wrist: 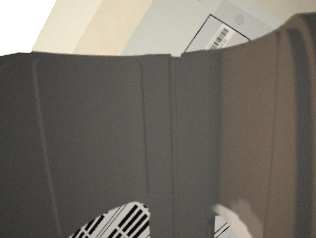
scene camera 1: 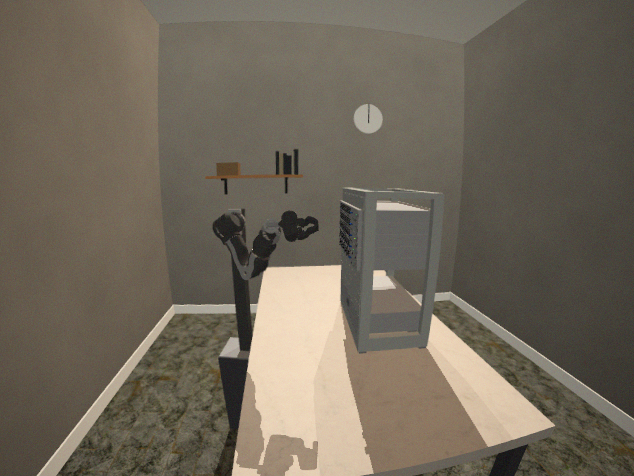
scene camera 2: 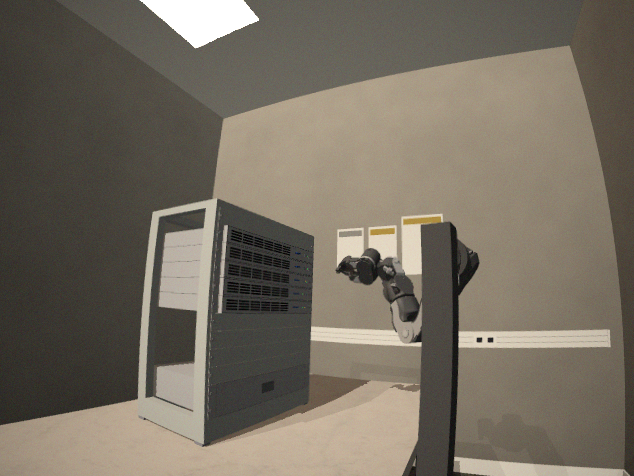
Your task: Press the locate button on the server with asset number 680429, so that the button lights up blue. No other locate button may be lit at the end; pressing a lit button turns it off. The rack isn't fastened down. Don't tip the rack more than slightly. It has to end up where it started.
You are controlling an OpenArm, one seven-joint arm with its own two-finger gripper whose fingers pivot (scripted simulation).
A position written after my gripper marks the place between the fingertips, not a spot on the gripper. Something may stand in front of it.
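A dark post (scene camera 1: 242, 300) is part of what I see. My own gripper (scene camera 2: 339, 267) is visible to me too, and I find that same gripper in the wrist view (wrist: 188, 159) as well as in scene camera 1 (scene camera 1: 318, 225).
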